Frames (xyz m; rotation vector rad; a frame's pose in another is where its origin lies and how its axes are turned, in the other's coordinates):
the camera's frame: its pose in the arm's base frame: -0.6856 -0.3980 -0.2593 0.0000 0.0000 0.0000
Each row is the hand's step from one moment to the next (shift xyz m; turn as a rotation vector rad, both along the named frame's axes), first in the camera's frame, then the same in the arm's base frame.
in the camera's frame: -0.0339 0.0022 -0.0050 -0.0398 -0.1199 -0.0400
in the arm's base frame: -0.0339 0.0022 -0.0050 -0.0398 -0.1199 -0.0400
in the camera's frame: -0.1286 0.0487 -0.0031 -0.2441 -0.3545 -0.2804
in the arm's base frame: -0.1286 0.0487 -0.0031 -0.2441 -0.3545 -0.2804
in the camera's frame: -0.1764 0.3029 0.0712 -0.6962 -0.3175 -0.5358
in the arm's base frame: -0.1764 0.3029 0.0712 -0.6962 -0.3175 -0.5358
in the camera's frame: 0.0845 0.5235 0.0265 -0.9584 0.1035 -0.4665
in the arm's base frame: 0.0845 0.5235 0.0265 -0.9584 0.1035 -0.4665
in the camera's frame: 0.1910 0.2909 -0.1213 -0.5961 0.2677 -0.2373
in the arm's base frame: 0.1910 0.2909 -0.1213 -0.5961 0.2677 -0.2373
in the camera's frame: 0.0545 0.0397 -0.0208 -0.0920 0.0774 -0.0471
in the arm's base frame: 0.0545 0.0397 -0.0208 -0.0920 0.0774 -0.0471
